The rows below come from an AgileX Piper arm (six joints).
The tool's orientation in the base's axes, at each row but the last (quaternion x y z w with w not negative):
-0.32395 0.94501 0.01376 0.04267
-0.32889 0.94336 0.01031 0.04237
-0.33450 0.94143 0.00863 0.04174
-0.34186 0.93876 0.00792 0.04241
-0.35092 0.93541 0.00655 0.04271
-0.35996 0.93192 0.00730 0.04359
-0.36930 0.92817 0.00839 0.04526
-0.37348 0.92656 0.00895 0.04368
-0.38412 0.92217 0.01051 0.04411
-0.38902 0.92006 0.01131 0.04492
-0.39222 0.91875 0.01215 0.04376
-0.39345 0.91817 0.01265 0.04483
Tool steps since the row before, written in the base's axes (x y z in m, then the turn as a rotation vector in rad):
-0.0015 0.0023 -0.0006 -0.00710 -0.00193 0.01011
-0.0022 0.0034 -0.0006 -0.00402 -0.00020 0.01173
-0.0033 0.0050 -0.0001 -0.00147 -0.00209 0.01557
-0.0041 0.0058 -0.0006 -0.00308 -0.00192 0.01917
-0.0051 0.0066 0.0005 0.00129 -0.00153 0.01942
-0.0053 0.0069 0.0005 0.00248 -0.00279 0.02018
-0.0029 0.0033 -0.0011 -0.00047 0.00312 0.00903
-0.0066 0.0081 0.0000 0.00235 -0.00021 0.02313
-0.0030 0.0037 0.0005 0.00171 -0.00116 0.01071
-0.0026 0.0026 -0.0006 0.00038 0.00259 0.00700
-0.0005 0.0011 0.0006 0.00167 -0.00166 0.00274
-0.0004 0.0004 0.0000 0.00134 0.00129 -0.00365
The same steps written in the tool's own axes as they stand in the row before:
-0.0002 0.0027 0.0006 0.00586 0.00281 -0.01068
-0.0003 0.0040 0.0006 0.00224 0.00224 -0.01199
-0.0006 0.0060 0.0001 0.00114 -0.00088 -0.01571
-0.0005 0.0071 0.0005 0.00195 0.00024 -0.01941
-0.0005 0.0083 -0.0006 -0.00160 -0.00234 -0.01931
-0.0008 0.0087 -0.0006 -0.00170 -0.00409 -0.02004
-0.0001 0.0044 0.0010 -0.00261 0.00243 -0.00888
-0.0009 0.0104 -0.0001 -0.00357 -0.00215 -0.02287
-0.0006 0.0047 -0.0005 -0.00134 -0.00219 -0.01060
0.0000 0.0037 0.0006 -0.00276 0.00143 -0.00680
-0.0005 0.0011 -0.0006 -0.00020 -0.00239 -0.00270
0.0000 0.0006 0.0000 -0.00151 -0.00004 0.00381

